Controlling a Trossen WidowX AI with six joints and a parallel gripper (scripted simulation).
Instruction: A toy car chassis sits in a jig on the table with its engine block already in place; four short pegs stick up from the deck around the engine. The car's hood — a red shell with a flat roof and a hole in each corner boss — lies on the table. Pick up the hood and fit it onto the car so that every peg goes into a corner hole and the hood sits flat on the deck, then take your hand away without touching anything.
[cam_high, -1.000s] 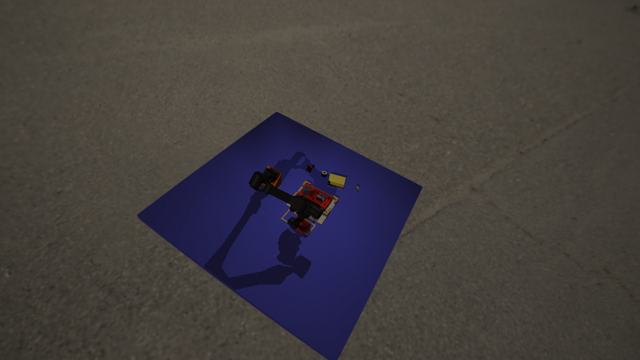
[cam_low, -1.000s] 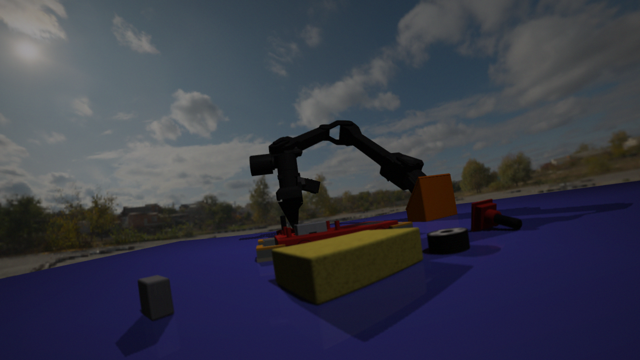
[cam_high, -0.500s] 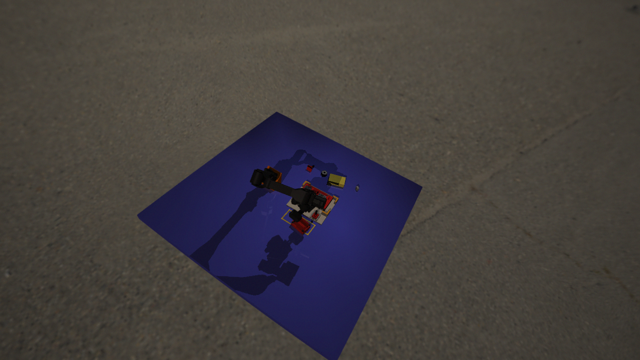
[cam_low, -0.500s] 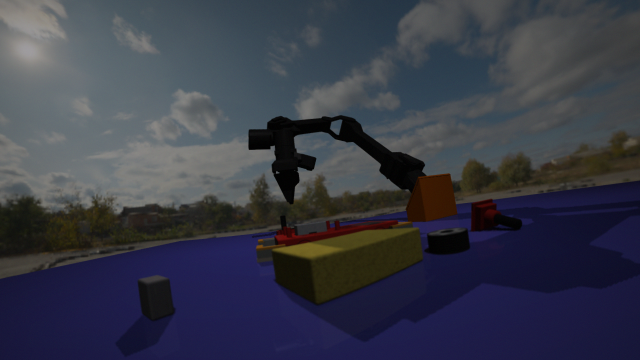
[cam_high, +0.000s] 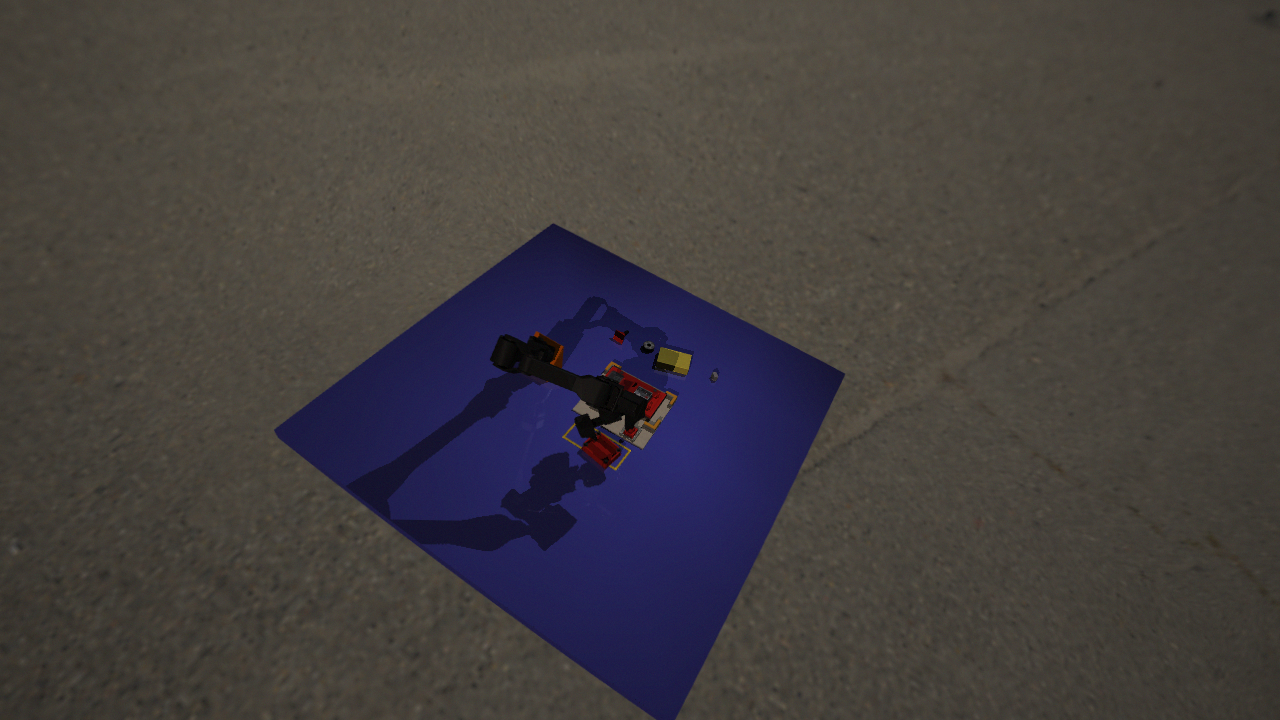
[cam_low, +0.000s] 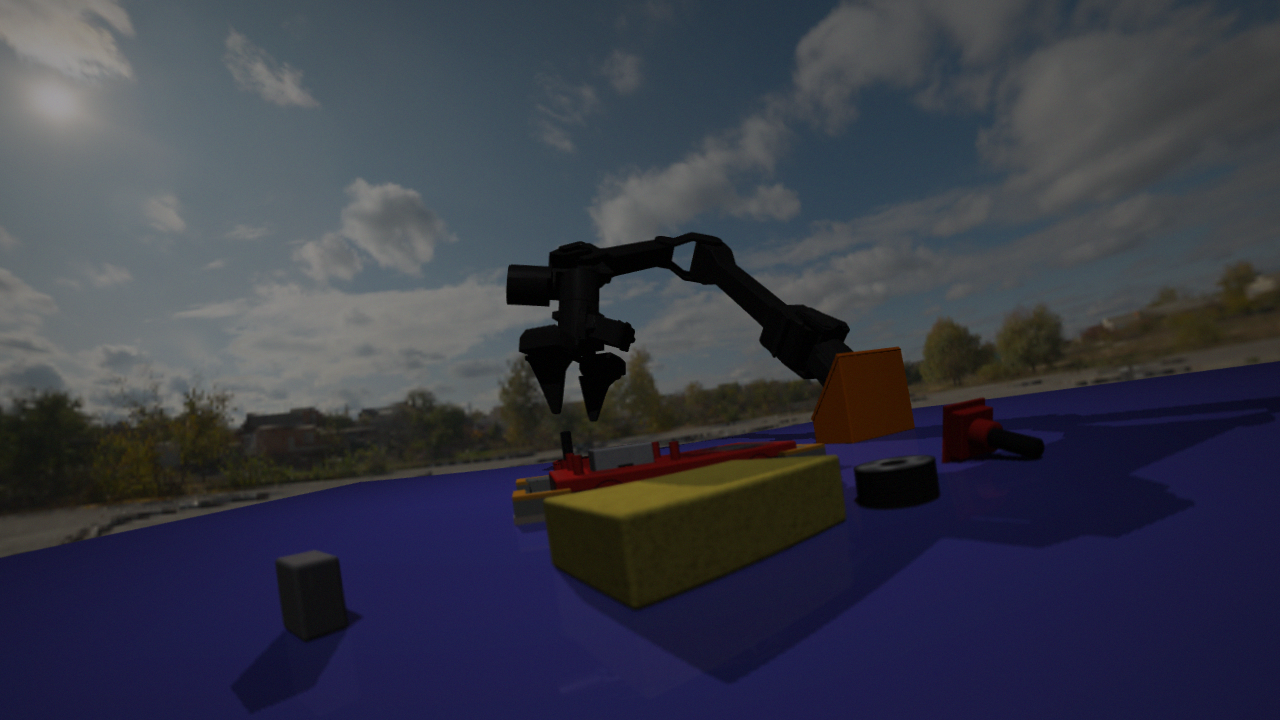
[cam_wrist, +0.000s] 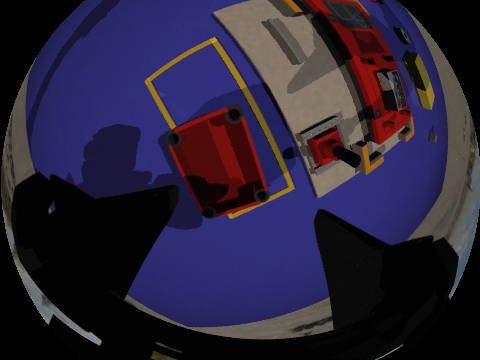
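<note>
Right now the red hood is 1 cm behind my gripper tip, 2 cm to the right of it and 7 cm below it. From my gripper tip the other things lie so: beige jig (2 cm behind, 19 cm to the left, 7 cm below); grey engine block (22 cm to the left, 6 cm below); yellow block (3 cm ahead, 42 cm to the left, 6 cm below).
</note>
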